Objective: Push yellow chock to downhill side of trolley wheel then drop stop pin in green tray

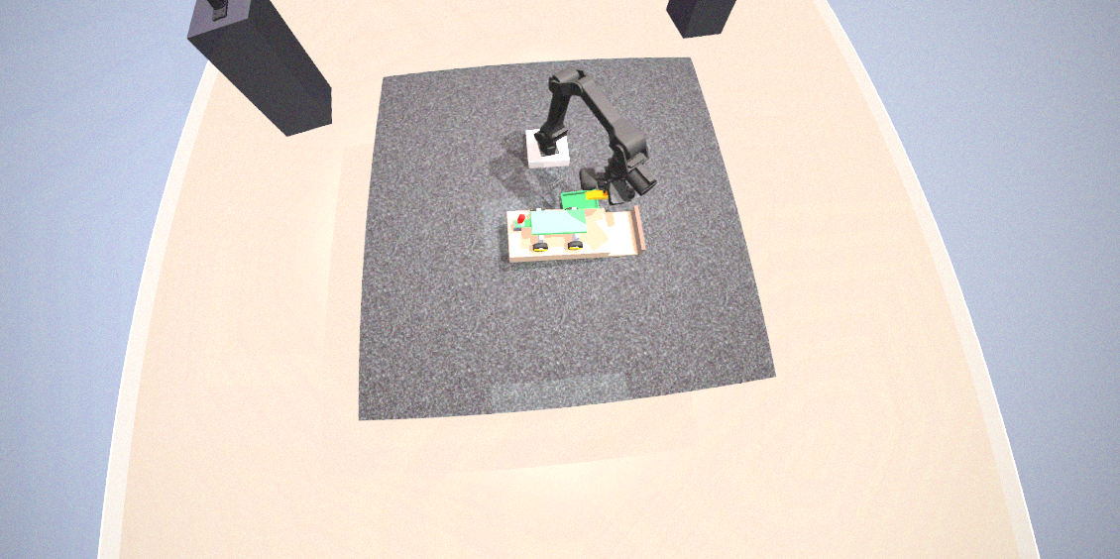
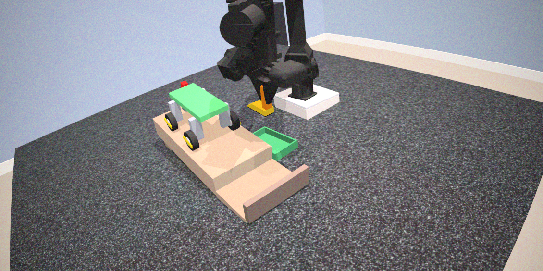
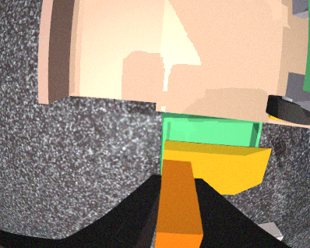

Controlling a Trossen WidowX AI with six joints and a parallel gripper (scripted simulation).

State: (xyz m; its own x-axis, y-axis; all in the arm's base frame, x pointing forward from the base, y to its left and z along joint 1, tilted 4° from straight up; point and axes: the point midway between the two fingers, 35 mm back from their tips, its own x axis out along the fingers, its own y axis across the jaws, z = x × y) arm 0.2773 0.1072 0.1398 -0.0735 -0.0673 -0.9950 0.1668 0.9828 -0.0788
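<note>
The red-headed stop pin is 2 cm ahead of my gripper tip, 27 cm to the right of it and 2 cm below it. Also, from my gripper tip: green tray: 5 cm behind, 6 cm to the right, 16 cm below; then green-topped trolley: 5 cm ahead, 17 cm to the right, 4 cm below; then yellow chock: 2 cm to the right, 1 cm below.
</note>
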